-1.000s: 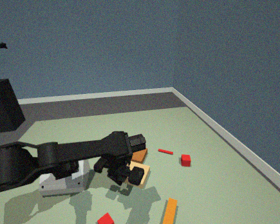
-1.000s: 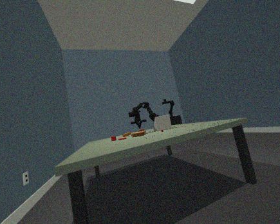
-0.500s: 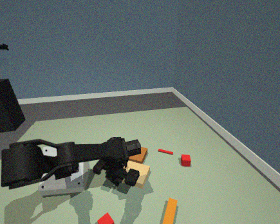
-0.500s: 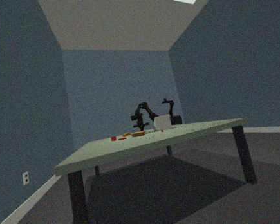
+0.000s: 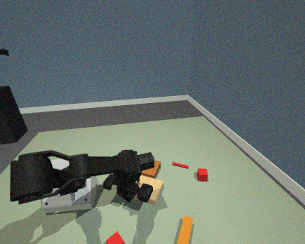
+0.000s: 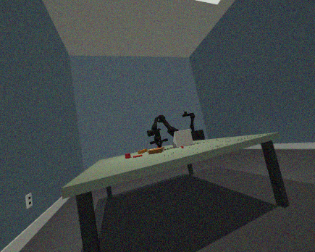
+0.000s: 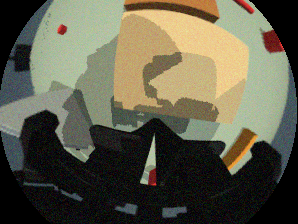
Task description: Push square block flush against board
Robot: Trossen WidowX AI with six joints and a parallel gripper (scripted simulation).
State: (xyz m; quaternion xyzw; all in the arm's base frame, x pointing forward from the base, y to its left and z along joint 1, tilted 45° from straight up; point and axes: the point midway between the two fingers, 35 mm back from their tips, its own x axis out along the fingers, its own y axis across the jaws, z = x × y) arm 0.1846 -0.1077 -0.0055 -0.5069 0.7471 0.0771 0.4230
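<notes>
The tan block is 6 cm ahead of my gripper tip, 4 cm to the left of it and 1 cm above it. The rest, counted from my gripper tip: thin red strip 28 cm ahead, 15 cm to the left; then orange board 22 cm to the right, 13 cm ahead, 1 cm above.
</notes>
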